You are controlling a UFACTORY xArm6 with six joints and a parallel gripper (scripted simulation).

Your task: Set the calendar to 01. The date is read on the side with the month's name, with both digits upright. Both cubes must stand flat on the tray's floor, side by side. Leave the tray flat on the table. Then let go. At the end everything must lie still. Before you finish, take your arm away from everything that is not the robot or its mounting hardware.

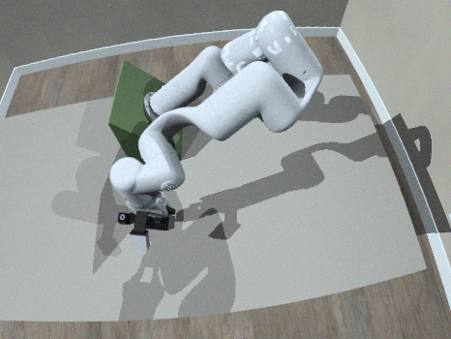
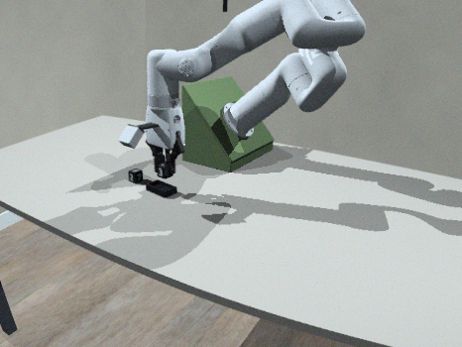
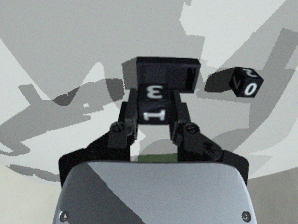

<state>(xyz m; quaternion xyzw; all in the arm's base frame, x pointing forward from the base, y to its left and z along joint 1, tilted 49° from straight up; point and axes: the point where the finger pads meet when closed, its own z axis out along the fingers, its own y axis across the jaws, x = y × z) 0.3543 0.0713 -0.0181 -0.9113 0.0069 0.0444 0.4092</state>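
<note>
Now: hand 7 cm above the black tray and 2 cm to the left of it. Round my hand: black cube 12 cm to the right, 6 cm below, 1 cm behind.
</note>
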